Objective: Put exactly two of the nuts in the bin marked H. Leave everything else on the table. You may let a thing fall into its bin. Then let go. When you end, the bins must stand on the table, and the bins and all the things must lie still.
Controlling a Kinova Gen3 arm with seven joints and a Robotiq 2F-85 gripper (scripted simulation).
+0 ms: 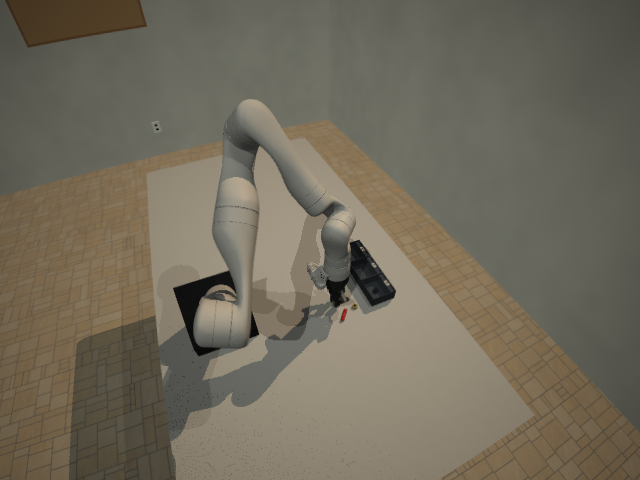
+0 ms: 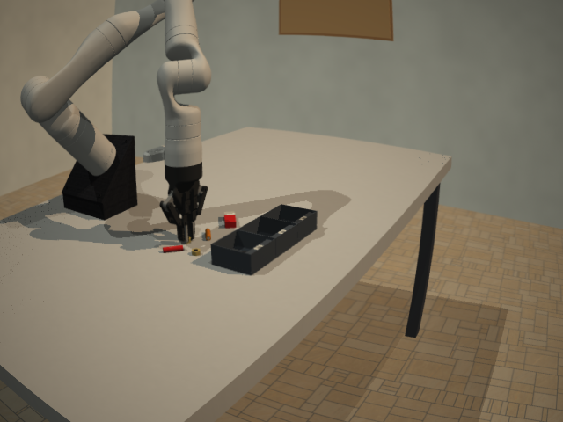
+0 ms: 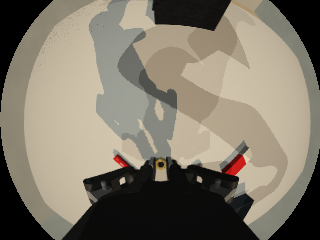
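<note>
The orange cylinder is 4 cm to the left of my hand, 2 cm below it and 2 cm ahead of it. From my hand the other things lie so: red cylinder (5 cm to the right, 2 cm below); then black piece (14 cm ahead, 3 cm to the right, 1 cm below); then red block (14 cm to the left, 2 cm below, 2 cm ahead).
</note>
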